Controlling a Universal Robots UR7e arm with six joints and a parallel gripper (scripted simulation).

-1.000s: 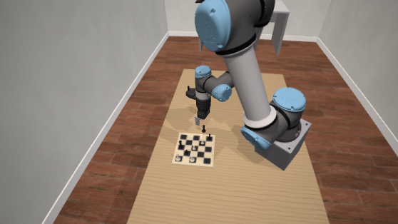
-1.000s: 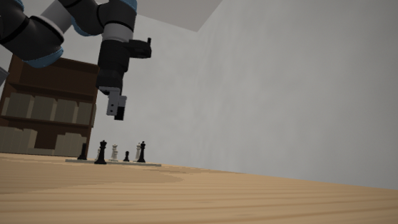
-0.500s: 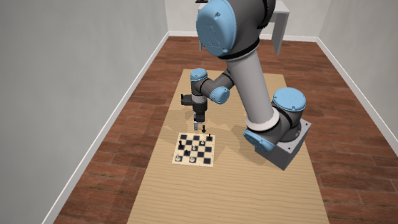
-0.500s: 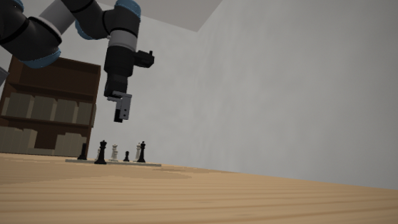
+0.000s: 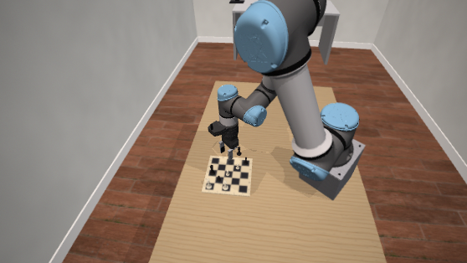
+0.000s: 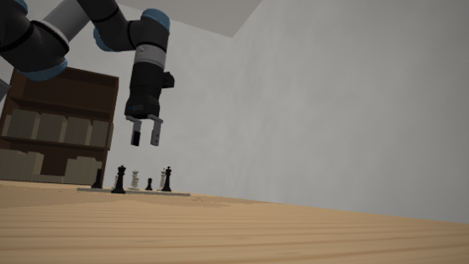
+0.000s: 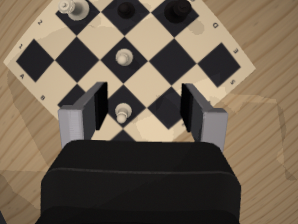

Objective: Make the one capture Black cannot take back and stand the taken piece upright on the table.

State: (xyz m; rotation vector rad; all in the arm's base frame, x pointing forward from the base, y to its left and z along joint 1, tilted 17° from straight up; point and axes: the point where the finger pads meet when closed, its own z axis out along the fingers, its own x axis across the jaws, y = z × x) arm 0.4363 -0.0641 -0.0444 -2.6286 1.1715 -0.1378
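Right now the black pawn is 110 mm below my hand, 60 mm to the left of it and 30 mm ahead of it. From my hand the other things lie so: chessboard: 130 mm below, 30 mm to the left, 10 mm behind.
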